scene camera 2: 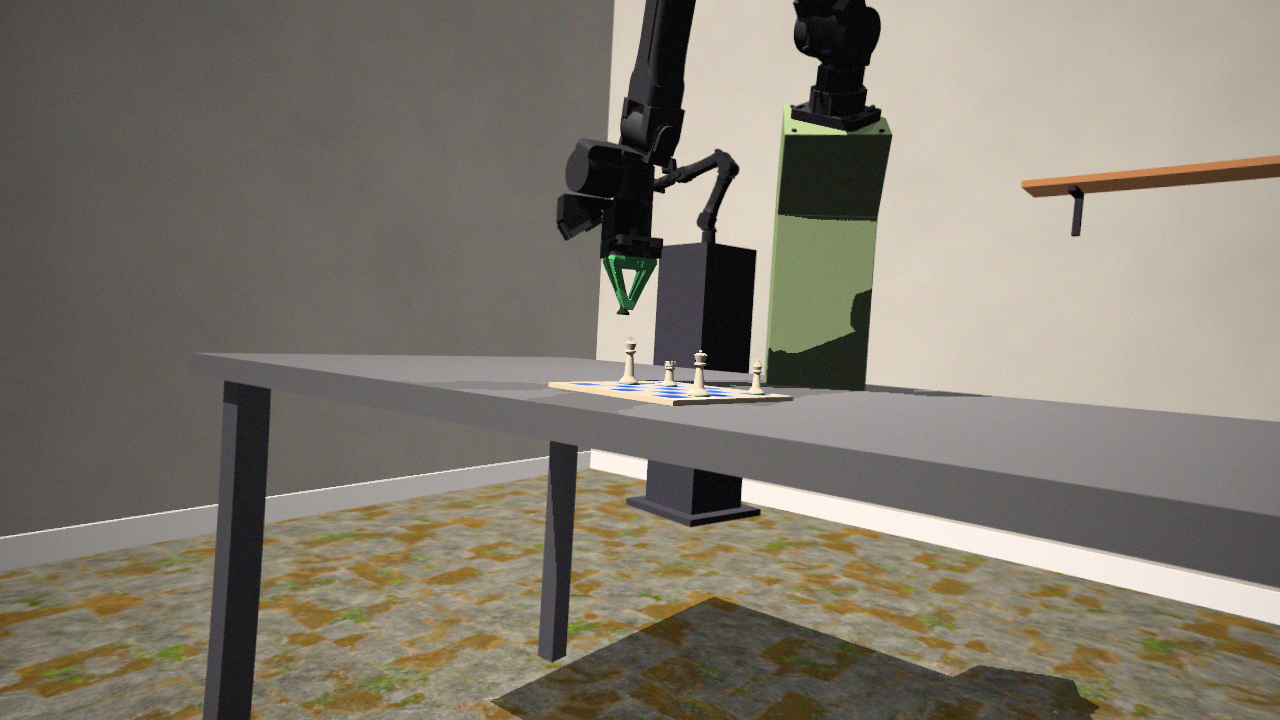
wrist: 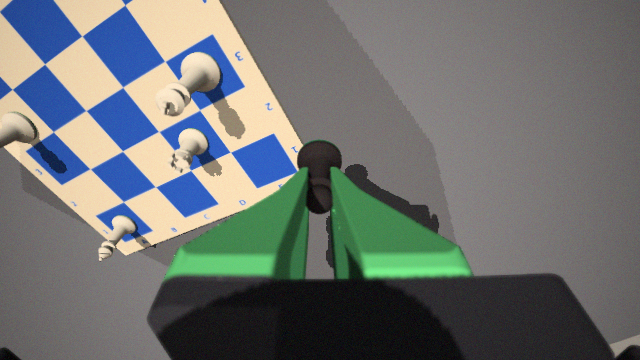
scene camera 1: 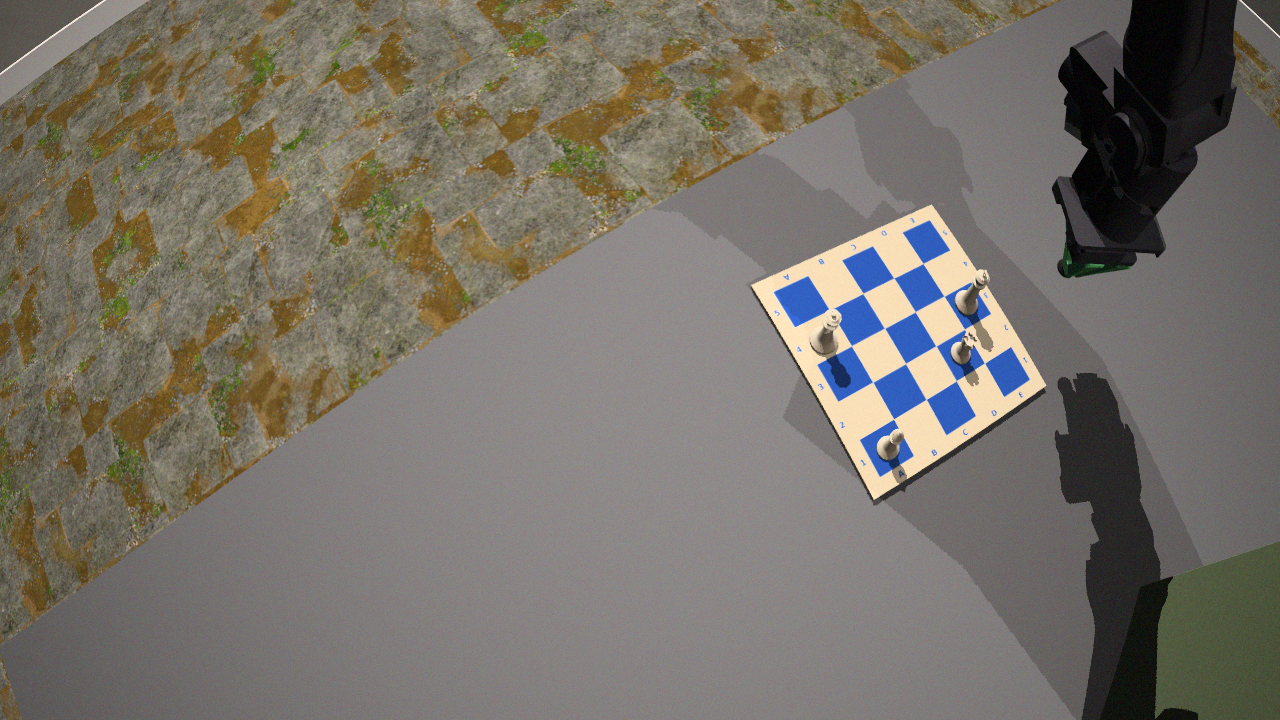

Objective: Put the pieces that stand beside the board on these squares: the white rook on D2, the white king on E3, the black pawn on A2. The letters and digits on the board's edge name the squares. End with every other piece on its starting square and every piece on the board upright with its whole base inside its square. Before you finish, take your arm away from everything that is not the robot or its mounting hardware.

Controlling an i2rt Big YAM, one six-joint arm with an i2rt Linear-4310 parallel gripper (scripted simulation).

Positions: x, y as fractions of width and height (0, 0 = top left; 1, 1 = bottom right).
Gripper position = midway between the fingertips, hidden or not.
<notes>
I see my gripper (scene camera 1: 0.84, 0.38), a white king (scene camera 1: 0.76, 0.42) and a black pawn (wrist: 0.50, 0.43).
The white king also shows in the wrist view (wrist: 0.31, 0.20). My gripper shows as well in scene camera 2 (scene camera 2: 0.49, 0.43) and in the wrist view (wrist: 0.50, 0.50).
</notes>
